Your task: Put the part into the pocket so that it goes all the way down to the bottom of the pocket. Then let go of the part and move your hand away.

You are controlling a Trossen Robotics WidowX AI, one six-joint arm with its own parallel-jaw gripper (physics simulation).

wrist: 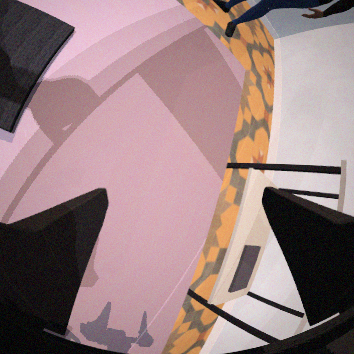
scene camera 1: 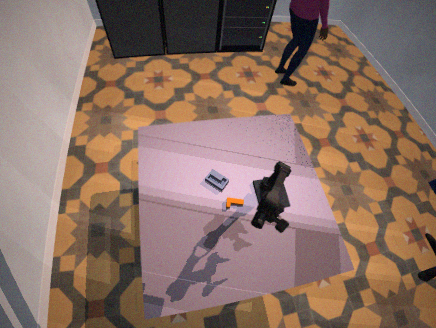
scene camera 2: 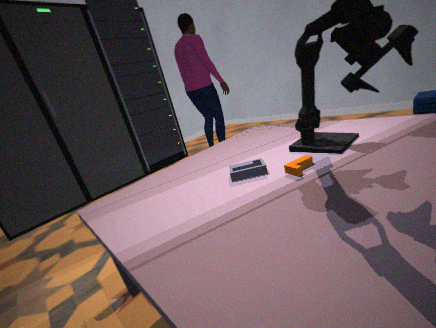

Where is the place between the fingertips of my gripper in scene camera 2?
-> At 393, 79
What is my gripper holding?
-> Nothing.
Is my gripper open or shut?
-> Open.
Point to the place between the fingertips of my gripper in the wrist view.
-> At 186, 195
